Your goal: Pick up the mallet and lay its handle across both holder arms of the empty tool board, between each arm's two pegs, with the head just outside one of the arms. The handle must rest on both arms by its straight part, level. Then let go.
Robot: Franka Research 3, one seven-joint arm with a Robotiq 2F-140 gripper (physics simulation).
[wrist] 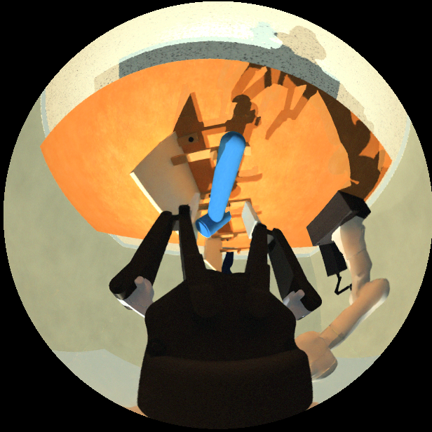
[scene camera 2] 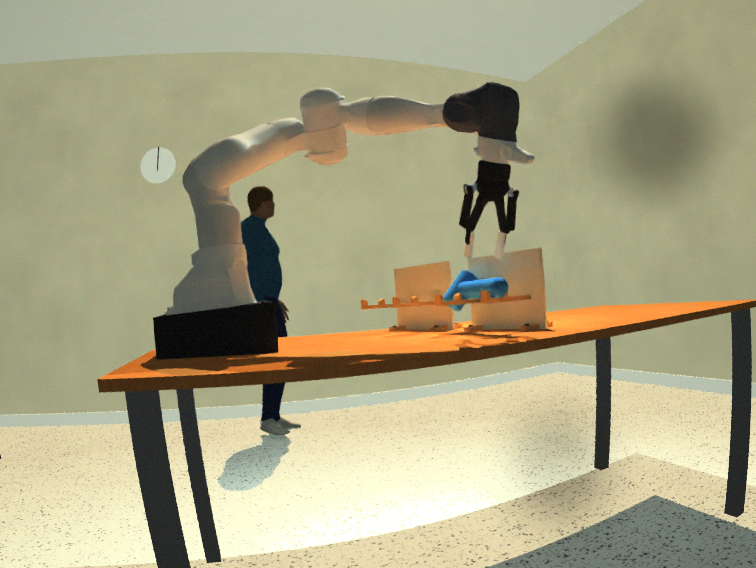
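Note:
The blue mallet (scene camera 2: 482, 287) (wrist: 226, 175) lies over the orange holder arms (scene camera 2: 516, 298) of the right-hand pale tool board (scene camera 2: 519, 274) (wrist: 167, 175). Its handle looks close to level in the scene view. Its head (scene camera 2: 459, 291) (wrist: 212, 225) is at the left end there and at the lower end in the wrist view. The handle hides part of the arms, so I cannot tell whether it rests on both or how it lies between the pegs. My gripper (scene camera 2: 484, 251) (wrist: 221, 204) is open and empty, pointing down above the mallet, its fingertips clear of it.
A smaller pale board (scene camera 2: 421, 293) stands to the left of the mallet's board, with a pegged orange arm (scene camera 2: 397, 302) in front. The orange table (scene camera 2: 342, 348) (wrist: 115, 120) carries both boards and the robot's black base (scene camera 2: 213, 331). A person (scene camera 2: 260, 256) stands behind the table.

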